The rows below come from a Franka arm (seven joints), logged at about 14 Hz.
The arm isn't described. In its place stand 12 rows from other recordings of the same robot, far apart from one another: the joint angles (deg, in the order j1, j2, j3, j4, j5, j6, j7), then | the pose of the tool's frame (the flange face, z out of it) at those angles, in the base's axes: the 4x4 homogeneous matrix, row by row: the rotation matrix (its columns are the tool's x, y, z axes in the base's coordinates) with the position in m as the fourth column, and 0 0 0 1 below.
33.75, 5.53, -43.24, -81.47, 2.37, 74.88, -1.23 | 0.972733 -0.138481 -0.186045 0.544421; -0.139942 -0.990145 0.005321 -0.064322; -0.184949 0.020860 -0.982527 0.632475; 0 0 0 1
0.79, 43.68, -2.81, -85.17, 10.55, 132.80, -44.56 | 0.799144 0.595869 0.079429 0.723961; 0.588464 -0.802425 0.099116 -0.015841; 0.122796 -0.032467 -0.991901 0.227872; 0 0 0 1
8.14, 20.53, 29.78, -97.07, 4.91, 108.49, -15.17 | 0.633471 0.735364 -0.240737 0.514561; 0.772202 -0.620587 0.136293 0.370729; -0.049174 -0.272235 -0.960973 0.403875; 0 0 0 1
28.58, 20.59, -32.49, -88.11, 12.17, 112.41, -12.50 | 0.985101 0.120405 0.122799 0.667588; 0.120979 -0.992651 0.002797 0.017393; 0.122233 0.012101 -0.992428 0.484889; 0 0 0 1
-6.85, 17.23, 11.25, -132.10, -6.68, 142.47, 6.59 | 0.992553 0.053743 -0.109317 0.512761; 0.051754 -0.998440 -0.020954 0.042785; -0.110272 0.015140 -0.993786 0.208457; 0 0 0 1
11.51, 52.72, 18.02, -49.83, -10.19, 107.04, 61.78 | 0.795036 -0.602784 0.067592 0.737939; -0.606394 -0.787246 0.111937 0.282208; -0.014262 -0.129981 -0.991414 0.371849; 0 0 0 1
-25.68, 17.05, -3.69, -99.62, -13.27, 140.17, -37.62 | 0.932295 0.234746 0.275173 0.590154; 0.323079 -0.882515 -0.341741 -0.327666; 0.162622 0.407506 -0.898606 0.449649; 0 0 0 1
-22.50, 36.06, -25.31, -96.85, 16.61, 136.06, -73.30 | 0.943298 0.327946 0.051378 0.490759; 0.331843 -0.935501 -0.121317 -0.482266; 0.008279 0.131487 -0.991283 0.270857; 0 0 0 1
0.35, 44.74, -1.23, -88.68, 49.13, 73.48, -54.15 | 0.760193 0.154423 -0.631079 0.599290; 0.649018 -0.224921 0.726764 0.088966; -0.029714 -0.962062 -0.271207 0.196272; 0 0 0 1
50.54, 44.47, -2.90, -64.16, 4.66, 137.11, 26.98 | 0.878594 0.372467 0.298900 0.527218; 0.251246 -0.892760 0.373972 0.600129; 0.406138 -0.253472 -0.877955 0.404596; 0 0 0 1
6.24, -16.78, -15.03, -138.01, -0.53, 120.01, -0.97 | 0.992516 -0.120308 -0.020931 0.439920; -0.118569 -0.990437 0.070535 -0.070078; -0.029217 -0.067526 -0.997290 0.417474; 0 0 0 1
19.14, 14.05, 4.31, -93.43, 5.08, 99.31, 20.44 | 0.984981 0.027007 -0.170538 0.566837; 0.034514 -0.998554 0.041212 0.250552; -0.169179 -0.046479 -0.984489 0.465326; 0 0 0 1
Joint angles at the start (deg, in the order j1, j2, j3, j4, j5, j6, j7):
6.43, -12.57, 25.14, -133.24, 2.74, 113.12, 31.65
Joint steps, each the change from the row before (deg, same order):
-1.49, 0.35, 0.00, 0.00, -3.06, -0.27, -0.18
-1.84, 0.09, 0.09, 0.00, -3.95, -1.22, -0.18
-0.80, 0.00, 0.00, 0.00, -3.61, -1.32, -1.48
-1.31, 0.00, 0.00, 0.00, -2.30, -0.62, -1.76
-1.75, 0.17, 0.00, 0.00, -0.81, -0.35, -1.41
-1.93, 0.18, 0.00, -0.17, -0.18, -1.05, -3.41
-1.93, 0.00, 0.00, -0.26, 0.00, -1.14, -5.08
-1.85, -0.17, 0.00, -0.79, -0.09, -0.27, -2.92
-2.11, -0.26, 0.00, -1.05, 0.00, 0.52, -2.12
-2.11, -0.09, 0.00, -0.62, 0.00, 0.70, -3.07
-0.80, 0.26, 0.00, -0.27, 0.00, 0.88, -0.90
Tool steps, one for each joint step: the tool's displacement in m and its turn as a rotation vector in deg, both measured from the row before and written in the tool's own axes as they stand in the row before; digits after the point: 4 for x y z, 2 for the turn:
0.0087, 0.0127, 0.0033, -2.45, 0.69, 0.05
0.0079, 0.0168, 0.0037, -3.64, 0.43, 0.02
0.0033, 0.0104, 0.0029, -3.51, 0.37, -2.00
0.0050, 0.0121, 0.0032, -2.08, 0.11, -1.30
0.0056, 0.0130, 0.0052, -0.67, -0.68, -0.09
0.0036, 0.0141, 0.0083, -0.42, -1.84, -1.75
0.0019, 0.0144, 0.0080, -0.16, -1.94, -3.33
0.0002, 0.0133, 0.0097, 0.01, -1.43, -1.32
0.0003, 0.0144, 0.0107, 0.36, -0.94, -0.28
0.0017, 0.0144, 0.0080, 0.55, -0.48, -1.21
0.0022, 0.0047, 0.0042, 0.39, 0.14, -0.31

